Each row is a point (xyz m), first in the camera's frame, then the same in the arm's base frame.
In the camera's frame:
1: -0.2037 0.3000 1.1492
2: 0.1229 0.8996 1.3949
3: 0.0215 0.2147 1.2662
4: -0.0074 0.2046 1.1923
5: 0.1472 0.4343 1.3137
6: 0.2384 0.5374 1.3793
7: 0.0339 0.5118 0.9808
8: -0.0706 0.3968 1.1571
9: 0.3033 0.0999 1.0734
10: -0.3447 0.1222 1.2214
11: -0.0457 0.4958 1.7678
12: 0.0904 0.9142 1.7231
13: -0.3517 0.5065 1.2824
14: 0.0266 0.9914 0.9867
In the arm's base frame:
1: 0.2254 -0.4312 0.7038
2: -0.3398 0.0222 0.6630
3: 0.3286 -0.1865 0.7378
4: 0.3453 -0.2447 0.6855
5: 0.1296 -0.0329 0.6825
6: 0.0347 0.0865 0.6825
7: 0.0880 -0.2685 0.4133
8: 0.1532 -0.2989 0.6371
9: 0.5202 -0.0243 0.4794
10: 0.3619 -0.5442 0.8627
11: -0.0367 -0.0096 1.1505
12: -0.4123 0.1327 0.9655
13: -0.0224 -0.4895 0.8360
14: -0.3802 -0.2285 0.3168

